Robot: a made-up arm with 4 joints.
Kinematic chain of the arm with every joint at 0, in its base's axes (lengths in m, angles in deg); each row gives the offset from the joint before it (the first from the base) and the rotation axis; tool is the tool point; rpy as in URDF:
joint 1: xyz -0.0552 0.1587 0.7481 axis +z
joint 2: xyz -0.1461 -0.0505 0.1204 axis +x
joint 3: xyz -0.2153 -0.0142 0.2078 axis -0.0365 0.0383 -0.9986
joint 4: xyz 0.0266 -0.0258 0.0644 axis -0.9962 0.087 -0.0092
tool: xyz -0.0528 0.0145 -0.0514 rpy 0 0 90
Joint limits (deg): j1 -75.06..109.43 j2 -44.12..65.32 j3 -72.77..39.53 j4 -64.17..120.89
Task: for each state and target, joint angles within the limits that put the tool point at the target. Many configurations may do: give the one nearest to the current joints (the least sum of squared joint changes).
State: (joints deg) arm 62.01 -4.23 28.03 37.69
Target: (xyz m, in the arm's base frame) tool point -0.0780 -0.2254 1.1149
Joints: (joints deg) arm 78.47 -17.15 -10.56 55.67
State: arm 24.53 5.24 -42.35 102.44
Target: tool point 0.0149 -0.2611 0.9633
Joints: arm 55.53 53.30 -70.51 82.89
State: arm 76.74 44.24 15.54 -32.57
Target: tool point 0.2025 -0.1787 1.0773
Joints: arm 101.23 36.42 7.14 -53.24
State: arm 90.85 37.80 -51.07 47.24
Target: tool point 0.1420 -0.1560 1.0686
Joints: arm 92.99 17.18 -65.90 50.78
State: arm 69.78 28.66 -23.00 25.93
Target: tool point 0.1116 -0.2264 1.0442
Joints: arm 85.46 24.82 -27.04 27.17
